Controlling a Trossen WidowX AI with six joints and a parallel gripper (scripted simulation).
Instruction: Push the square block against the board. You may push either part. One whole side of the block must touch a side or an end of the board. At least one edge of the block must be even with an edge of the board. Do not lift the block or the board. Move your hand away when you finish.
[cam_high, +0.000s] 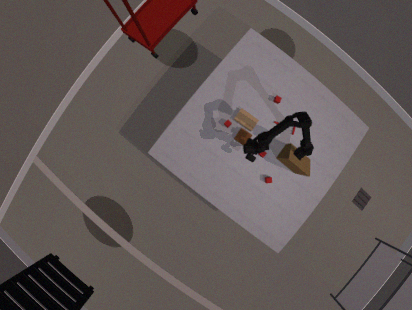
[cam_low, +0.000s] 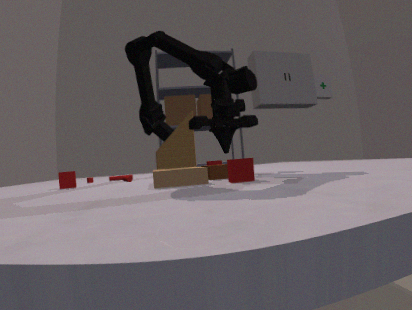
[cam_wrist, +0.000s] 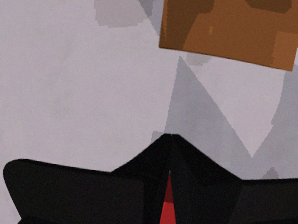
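Now: gripper tip 10 cm short of the brown square block, 4 cm above it and 1 cm to the left of it. Also, from my gripper tip: tan board (18 cm ahead, 12 cm to the right, 4 cm below).
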